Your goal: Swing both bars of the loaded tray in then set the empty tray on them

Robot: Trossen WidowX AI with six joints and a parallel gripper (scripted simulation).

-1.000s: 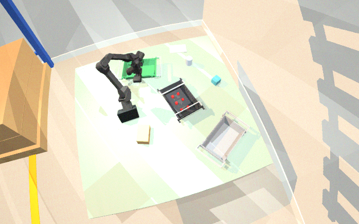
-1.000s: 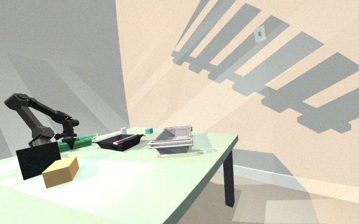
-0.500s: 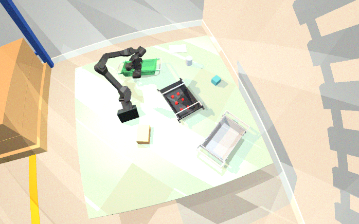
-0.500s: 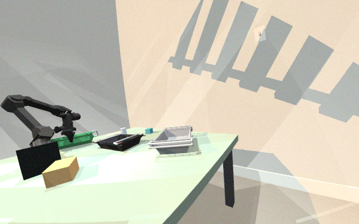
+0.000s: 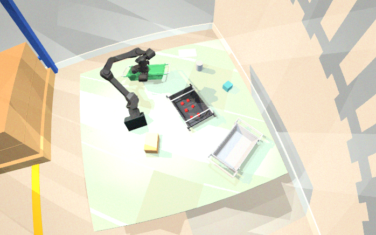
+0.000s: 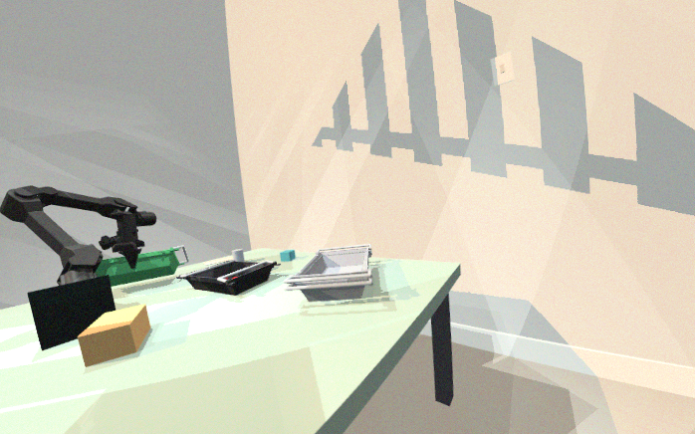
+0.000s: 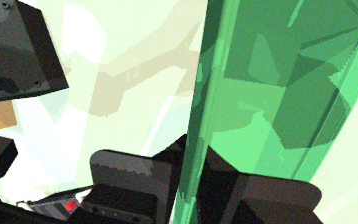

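My gripper tip is now 80 mm to the right of the green tray and 20 mm short of it. From my gripper tip the other things lie so: grey cylinder 430 mm ahead, 60 mm below, 40 mm to the left; then tan block 470 mm to the right, 80 mm behind, 70 mm below; then teal cube 560 mm ahead, 210 mm to the right, 70 mm below.
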